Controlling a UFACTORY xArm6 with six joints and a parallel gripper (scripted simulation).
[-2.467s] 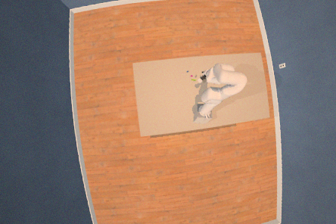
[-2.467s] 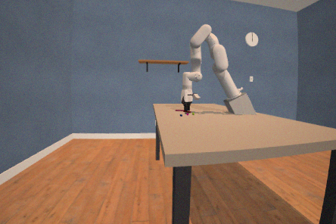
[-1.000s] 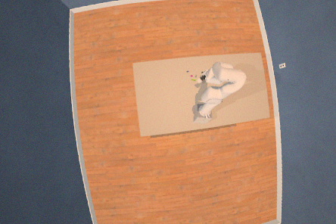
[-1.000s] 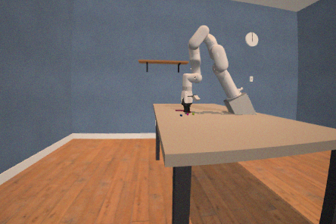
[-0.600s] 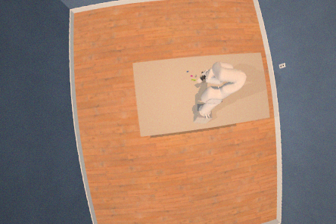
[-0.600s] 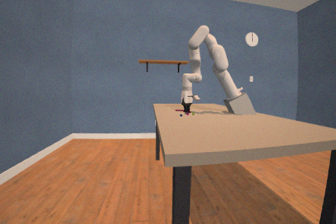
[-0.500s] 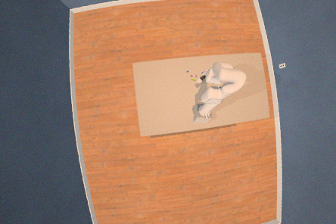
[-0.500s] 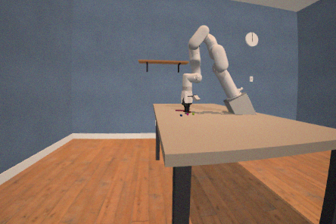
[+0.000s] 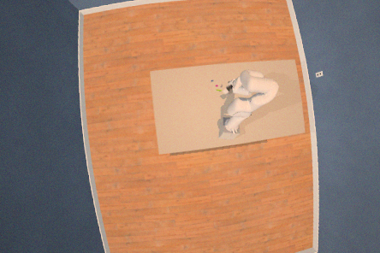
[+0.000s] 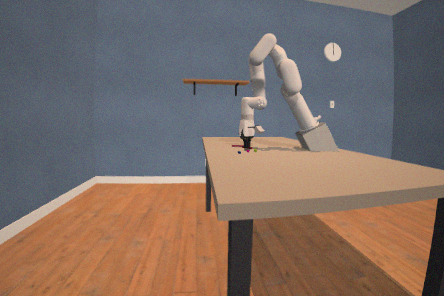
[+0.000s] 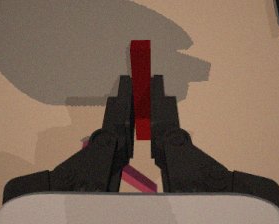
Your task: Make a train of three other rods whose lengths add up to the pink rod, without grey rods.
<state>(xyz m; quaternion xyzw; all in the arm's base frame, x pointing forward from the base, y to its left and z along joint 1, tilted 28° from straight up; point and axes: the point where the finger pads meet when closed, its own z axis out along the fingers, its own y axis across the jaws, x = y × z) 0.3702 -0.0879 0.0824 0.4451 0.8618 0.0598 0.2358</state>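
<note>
Right now my hand is 140 mm to the right of the magenta rod, 40 mm short of it and 20 mm above it. Round my hand: red rod: 20 mm below; then pink rod: 80 mm to the right, 30 mm ahead, 20 mm below; then grey rod: 90 mm to the left, 30 mm ahead, 20 mm below.
</note>
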